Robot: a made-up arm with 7 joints. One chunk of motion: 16 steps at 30 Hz.
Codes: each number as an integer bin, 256 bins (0 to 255) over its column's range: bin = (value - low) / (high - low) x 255, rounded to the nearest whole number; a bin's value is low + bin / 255 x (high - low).
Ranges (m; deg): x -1.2..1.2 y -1.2..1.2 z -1.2..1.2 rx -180..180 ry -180..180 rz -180..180
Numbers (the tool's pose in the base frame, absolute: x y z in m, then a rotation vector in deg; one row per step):
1: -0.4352 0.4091 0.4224 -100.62 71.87 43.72
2: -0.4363 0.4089 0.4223 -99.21 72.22 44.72
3: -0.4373 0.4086 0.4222 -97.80 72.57 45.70
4: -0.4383 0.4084 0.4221 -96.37 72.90 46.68
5: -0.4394 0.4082 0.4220 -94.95 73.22 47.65
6: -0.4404 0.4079 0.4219 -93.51 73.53 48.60
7: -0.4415 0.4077 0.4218 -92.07 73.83 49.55
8: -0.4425 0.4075 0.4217 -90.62 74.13 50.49
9: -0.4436 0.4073 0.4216 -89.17 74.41 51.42
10: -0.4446 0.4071 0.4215 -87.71 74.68 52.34
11: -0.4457 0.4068 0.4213 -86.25 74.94 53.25
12: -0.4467 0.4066 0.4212 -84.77 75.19 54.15
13: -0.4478 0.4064 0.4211 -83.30 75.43 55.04
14: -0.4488 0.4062 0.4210 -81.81 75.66 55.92
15: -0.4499 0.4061 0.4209 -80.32 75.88 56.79
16: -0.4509 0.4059 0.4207 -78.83 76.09 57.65
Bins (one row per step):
1: 81 171 172 56 178 158
2: 81 171 172 57 179 159
3: 81 171 172 58 179 160
4: 81 171 172 59 179 161
5: 81 171 172 60 179 161
6: 81 171 172 61 180 162
7: 81 171 172 62 180 163
8: 80 171 172 63 180 163
9: 80 171 172 64 180 164
10: 80 171 172 65 180 165
11: 80 171 172 66 181 165
12: 80 171 172 67 181 166
13: 80 171 172 68 181 166
14: 80 171 172 70 181 167
15: 80 171 172 71 181 168
16: 80 171 172 72 181 168

